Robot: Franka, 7 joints.
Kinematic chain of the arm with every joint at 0, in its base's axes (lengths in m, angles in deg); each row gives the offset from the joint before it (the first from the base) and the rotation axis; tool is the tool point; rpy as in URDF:
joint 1: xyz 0 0 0.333 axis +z
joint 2: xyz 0 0 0 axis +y
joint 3: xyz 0 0 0.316 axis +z
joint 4: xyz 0.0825 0 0 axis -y
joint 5: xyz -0.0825 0 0.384 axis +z
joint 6: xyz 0 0 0 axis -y
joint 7: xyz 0.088 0 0 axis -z
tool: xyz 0 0 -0.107 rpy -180 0 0
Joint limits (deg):
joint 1: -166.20..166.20
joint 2: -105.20..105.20
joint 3: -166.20..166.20
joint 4: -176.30..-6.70
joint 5: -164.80..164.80
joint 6: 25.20..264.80
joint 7: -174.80..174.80
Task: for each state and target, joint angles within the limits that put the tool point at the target. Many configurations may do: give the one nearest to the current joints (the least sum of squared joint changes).
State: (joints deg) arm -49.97 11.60 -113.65 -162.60 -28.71 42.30 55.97
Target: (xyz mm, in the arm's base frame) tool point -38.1 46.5 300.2
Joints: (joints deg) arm -73.09 1.06 -136.43 -176.30 -9.16 35.23 55.97
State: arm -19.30 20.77 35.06 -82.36 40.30 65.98 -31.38
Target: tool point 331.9 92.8 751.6
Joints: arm -22.78 -20.07 18.84 -87.34 32.91 41.24 -31.38
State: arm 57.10 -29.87 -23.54 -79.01 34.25 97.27 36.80
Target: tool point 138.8 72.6 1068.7
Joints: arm 59.08 -33.84 -14.48 -65.23 37.16 103.02 36.80
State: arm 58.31 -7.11 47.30 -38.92 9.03 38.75 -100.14
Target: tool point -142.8 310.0 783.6
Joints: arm 57.36 -12.44 44.07 -67.71 6.44 25.20 -100.14
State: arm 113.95 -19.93 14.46 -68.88 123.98 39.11 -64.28
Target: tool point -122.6 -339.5 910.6
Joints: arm 117.31 -44.67 30.05 -66.66 119.39 30.22 -64.28
